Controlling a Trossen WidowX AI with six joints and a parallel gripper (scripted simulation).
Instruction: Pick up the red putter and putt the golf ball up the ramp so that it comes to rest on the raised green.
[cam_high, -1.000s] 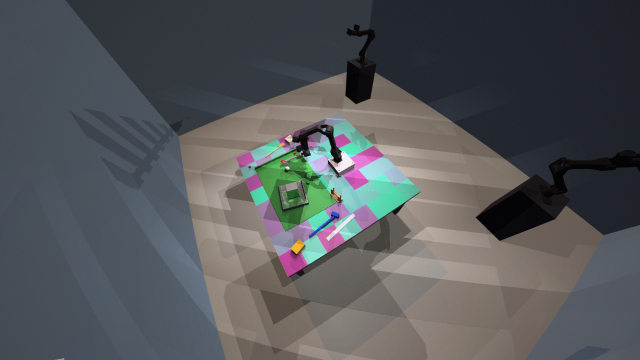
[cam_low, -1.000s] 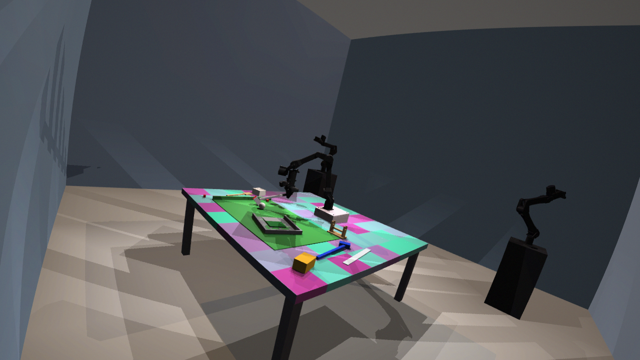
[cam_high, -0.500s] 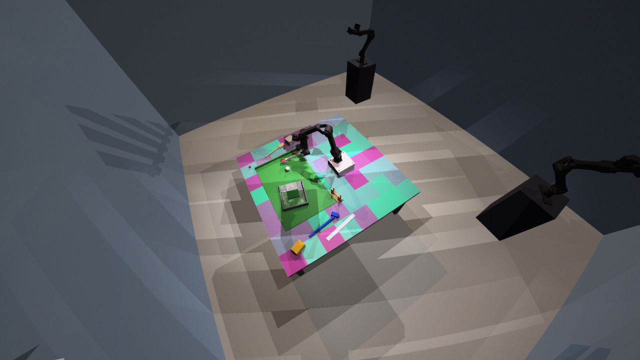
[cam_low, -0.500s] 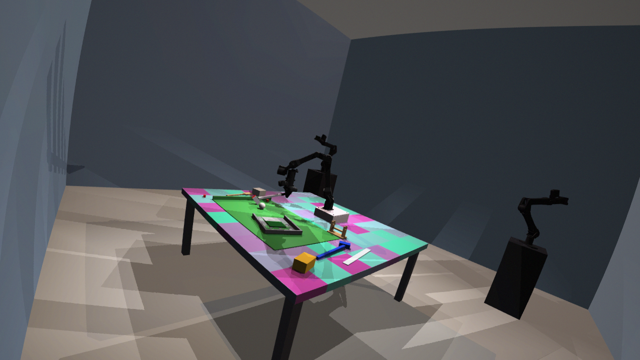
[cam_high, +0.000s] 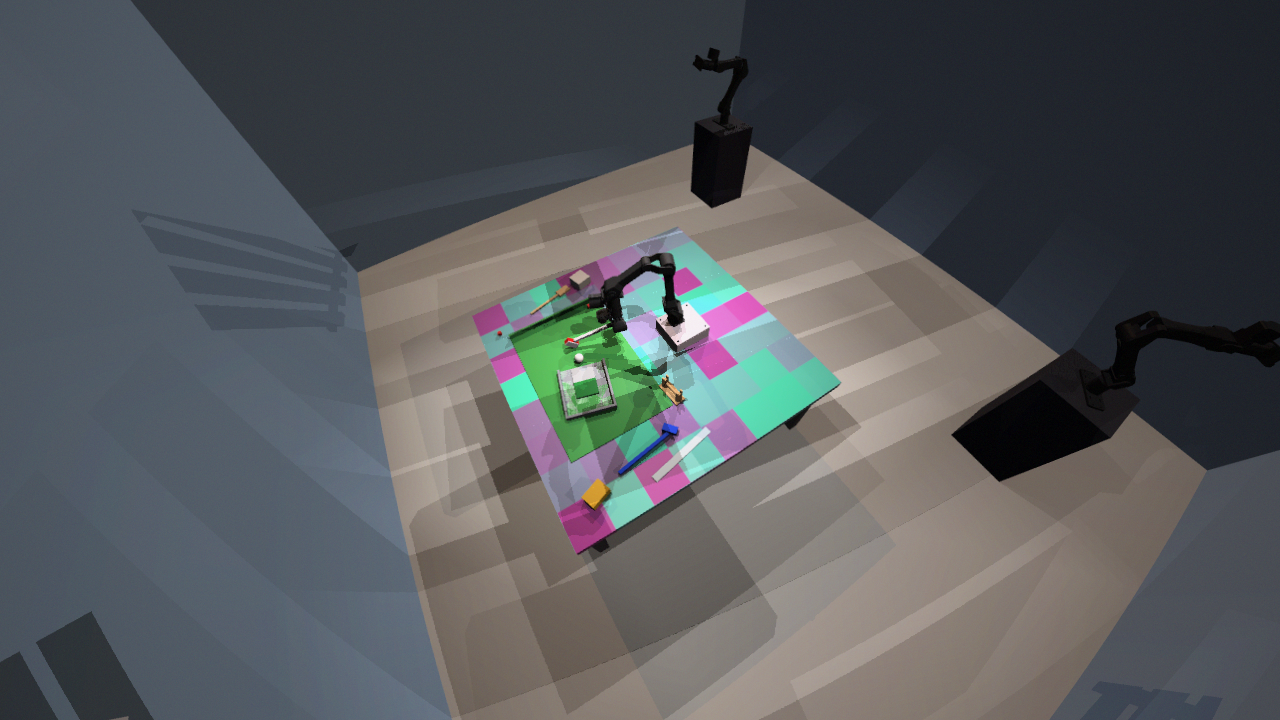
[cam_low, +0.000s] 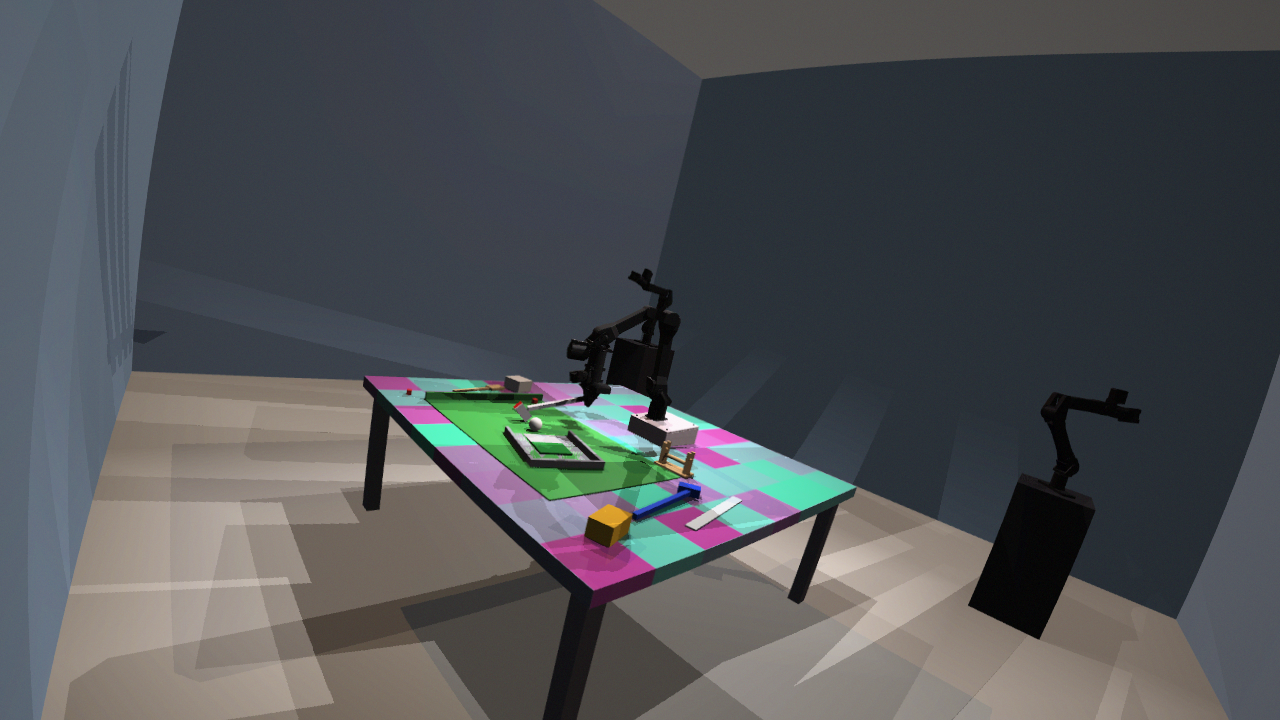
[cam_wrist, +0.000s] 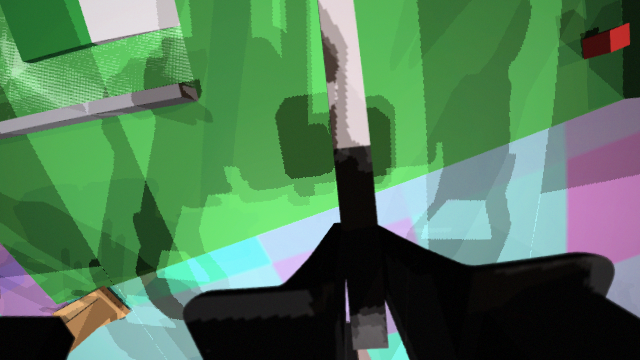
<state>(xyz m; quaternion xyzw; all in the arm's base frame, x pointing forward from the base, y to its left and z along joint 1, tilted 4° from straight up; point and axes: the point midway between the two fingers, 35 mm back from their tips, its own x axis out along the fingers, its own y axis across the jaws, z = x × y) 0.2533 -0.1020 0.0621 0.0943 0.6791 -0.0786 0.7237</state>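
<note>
My gripper tip is 120 mm short of the red putter and 30 mm to the left of it. Also, from my gripper tip: white golf ball 220 mm ahead, 30 mm to the left, 50 mm below; dark green rail 230 mm ahead, 280 mm to the right, 60 mm below; wooden rack 50 mm behind, 390 mm to the left, 40 mm below.
</note>
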